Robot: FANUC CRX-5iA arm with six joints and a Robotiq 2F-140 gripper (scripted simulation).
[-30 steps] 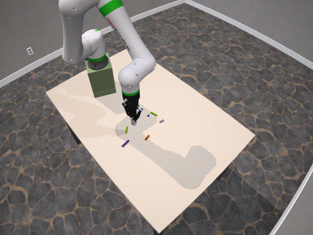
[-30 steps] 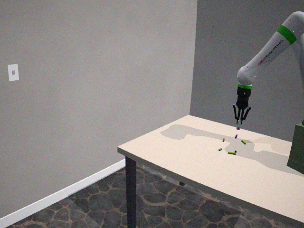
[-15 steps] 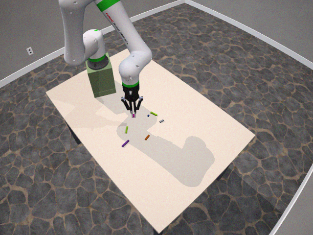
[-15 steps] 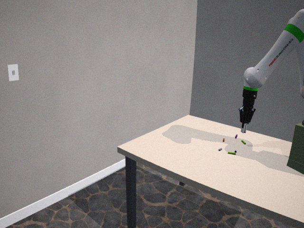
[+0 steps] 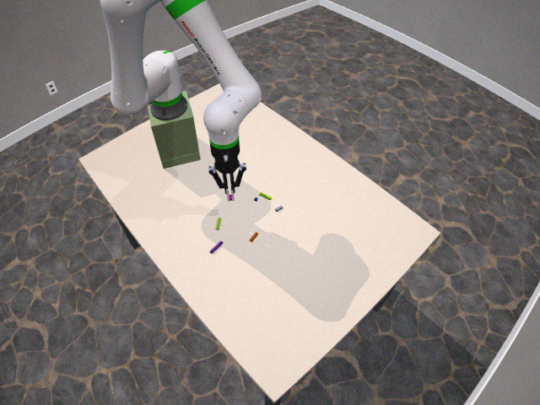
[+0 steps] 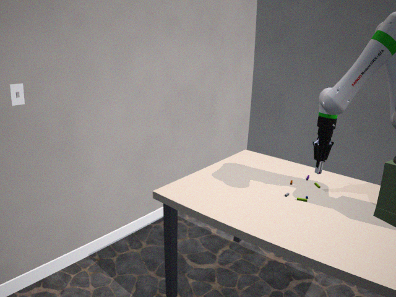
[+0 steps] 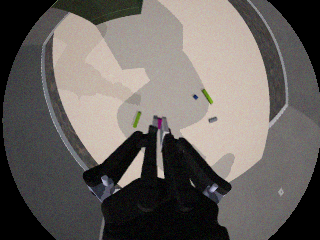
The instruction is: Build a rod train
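Now: the orange rod 140 mm ahead of my hand, 10 mm to the right of it and 130 mm below it. The rest, counted from my hand: magenta rod 30 mm below; purple rod 80 mm ahead, 140 mm to the right, 130 mm below; blue rod 10 mm ahead, 110 mm to the left, 130 mm below.
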